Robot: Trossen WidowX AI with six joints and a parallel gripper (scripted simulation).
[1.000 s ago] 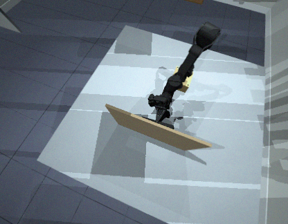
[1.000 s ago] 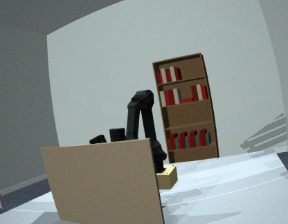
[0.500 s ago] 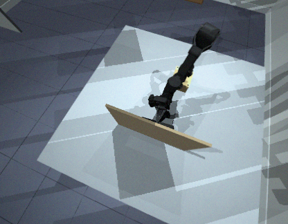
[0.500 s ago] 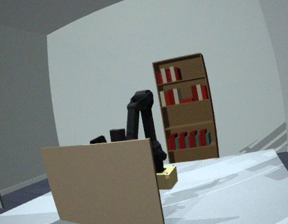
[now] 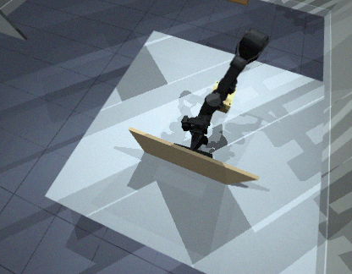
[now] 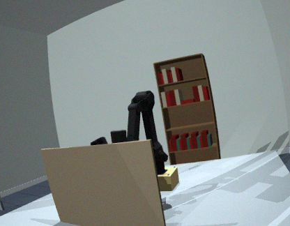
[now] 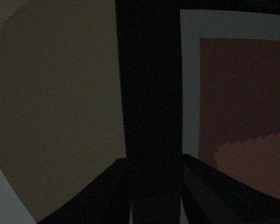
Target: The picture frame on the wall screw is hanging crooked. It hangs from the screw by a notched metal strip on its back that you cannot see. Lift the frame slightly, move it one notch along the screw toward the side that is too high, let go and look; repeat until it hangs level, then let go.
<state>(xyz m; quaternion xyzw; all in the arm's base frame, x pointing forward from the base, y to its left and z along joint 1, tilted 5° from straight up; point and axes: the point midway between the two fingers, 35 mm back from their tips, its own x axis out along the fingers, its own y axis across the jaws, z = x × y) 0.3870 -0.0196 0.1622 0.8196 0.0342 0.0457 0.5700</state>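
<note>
The picture frame lies 1 cm ahead of my gripper tip, 1 cm to the left of it and 5 cm below it. Round my gripper tip: tan wall panel 2 cm ahead, 7 cm below.
</note>
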